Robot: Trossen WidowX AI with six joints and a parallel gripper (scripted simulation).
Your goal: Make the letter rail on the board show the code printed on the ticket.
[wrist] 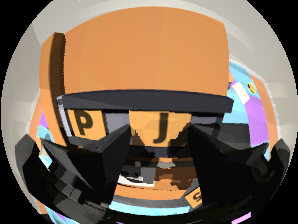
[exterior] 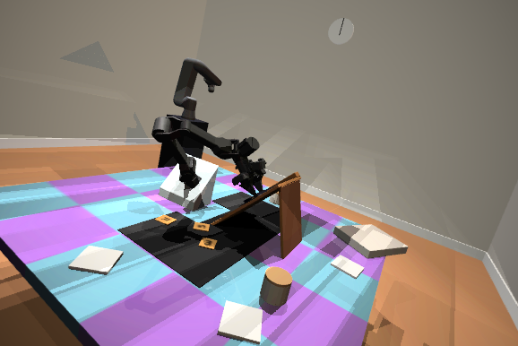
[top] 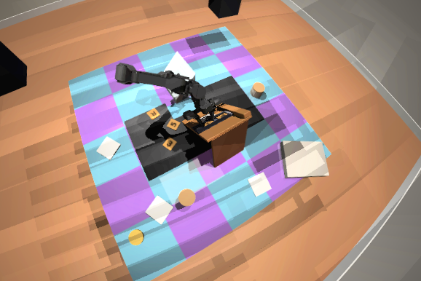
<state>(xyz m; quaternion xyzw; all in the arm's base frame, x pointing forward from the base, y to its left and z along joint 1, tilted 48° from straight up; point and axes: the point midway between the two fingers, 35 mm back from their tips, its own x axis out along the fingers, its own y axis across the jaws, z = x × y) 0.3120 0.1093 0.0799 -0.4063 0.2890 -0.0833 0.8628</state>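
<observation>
My gripper tip is now 10 mm past the orange letter tile marked p and 80 mm to the right of it. From my gripper tip the other things lie so: black mat (150 mm behind, 10 mm to the right, 170 mm below); then letter tile (right at my gripper tip); then white ticket (60 mm behind, 40 mm to the left, 70 mm below).
</observation>
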